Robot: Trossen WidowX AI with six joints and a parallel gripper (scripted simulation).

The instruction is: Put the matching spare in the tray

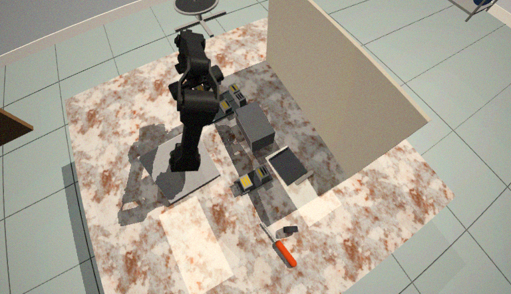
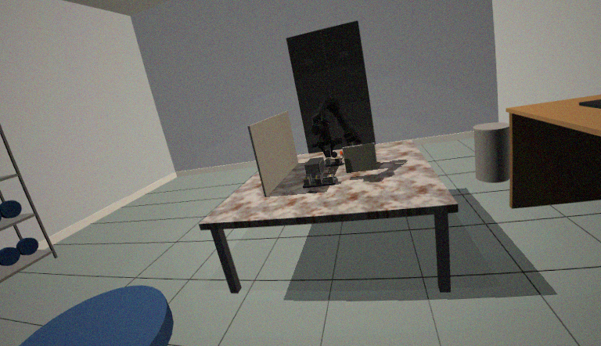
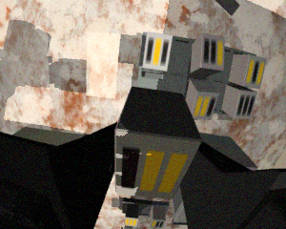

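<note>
Now: gripper tip 15 cm short of the dark tray, 37 cm to the left of it and 16 cm above it. Round my gripper tip: spare 3 cm above; grey mounted unit 13 cm ahead, 16 cm to the right, 11 cm below; tall beige panel 37 cm ahead, 20 cm to the right, 6 cm above.
</note>
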